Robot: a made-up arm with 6 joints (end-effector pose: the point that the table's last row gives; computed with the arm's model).
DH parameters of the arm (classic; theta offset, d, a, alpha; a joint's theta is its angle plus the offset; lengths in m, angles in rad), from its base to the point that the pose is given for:
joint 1: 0 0.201 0 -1.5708
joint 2: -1.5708 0 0.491 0
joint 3: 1.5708 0.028 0 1.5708
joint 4: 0 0.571 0 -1.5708
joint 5: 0 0 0 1.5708
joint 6: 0 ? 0 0
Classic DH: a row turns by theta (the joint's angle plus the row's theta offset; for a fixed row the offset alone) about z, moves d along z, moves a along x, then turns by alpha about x.
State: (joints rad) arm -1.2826 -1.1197 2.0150 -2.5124 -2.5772 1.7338
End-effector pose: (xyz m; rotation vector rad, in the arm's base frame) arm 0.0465 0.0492 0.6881 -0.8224 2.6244 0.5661
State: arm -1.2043 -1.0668 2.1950 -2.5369 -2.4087 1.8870
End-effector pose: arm 0.0763 -0.0176 0.6035 -0.5746 2.6574 0.7321
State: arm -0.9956 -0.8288 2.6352 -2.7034 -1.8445 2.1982
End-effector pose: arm 0.1373 -0.0874 0.3234 0.0629 2.8935 0.9979
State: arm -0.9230 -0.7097 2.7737 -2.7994 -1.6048 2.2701
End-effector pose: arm 0.1309 -0.0726 0.2242 -0.1949 -2.9279 -0.9372
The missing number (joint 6, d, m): 0.097
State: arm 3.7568 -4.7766 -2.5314 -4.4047 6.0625 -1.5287
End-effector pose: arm 0.0662 0.0373 0.5836 -1.0906 -0.3732 -1.8699
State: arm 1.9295 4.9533 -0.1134 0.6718 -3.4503 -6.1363
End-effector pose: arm 0.2896 -0.9045 0.4019 -1.5456 0.3921 1.2819
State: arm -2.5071 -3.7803 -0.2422 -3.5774 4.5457 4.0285
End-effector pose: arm -0.5433 -0.3845 -0.6133 -2.2151 0.1405 -0.3735
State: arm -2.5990 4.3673 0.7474 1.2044 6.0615 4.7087
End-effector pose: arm 0.9269 0.5495 0.2885 -1.4087 -0.9709 -2.3271
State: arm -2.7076 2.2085 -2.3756 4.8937 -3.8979 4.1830
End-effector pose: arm -0.3089 -0.1019 0.4042 -2.0196 -1.2091 0.2367
